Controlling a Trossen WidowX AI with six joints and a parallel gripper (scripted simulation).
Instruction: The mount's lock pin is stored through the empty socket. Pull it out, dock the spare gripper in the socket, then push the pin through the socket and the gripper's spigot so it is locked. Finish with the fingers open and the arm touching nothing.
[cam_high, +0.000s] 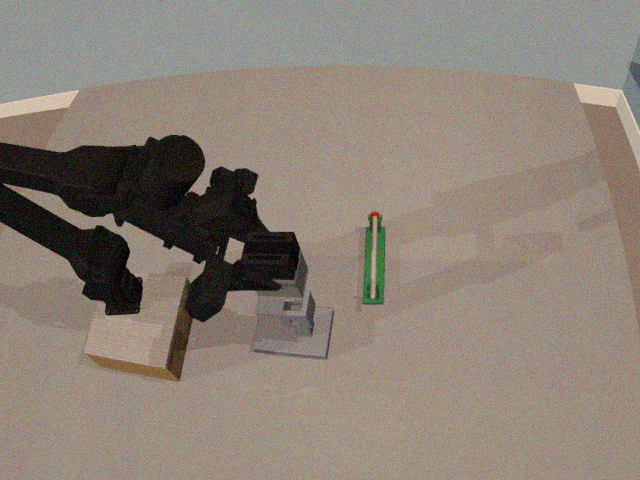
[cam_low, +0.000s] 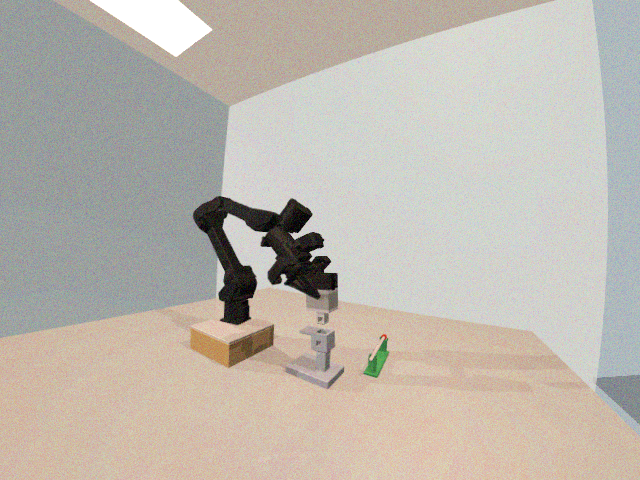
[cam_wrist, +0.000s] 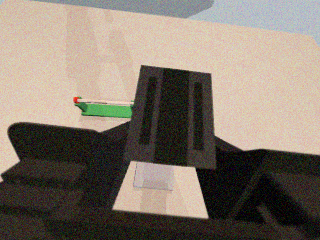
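Now: gripper tip 16 cm above the green pin holder, 12 cm short of it and 11 cm to the right of it. The rest, counted from my gripper tip: spare gripper (1 cm below, 1 cm behind); grey mount (13 cm below, 1 cm behind).
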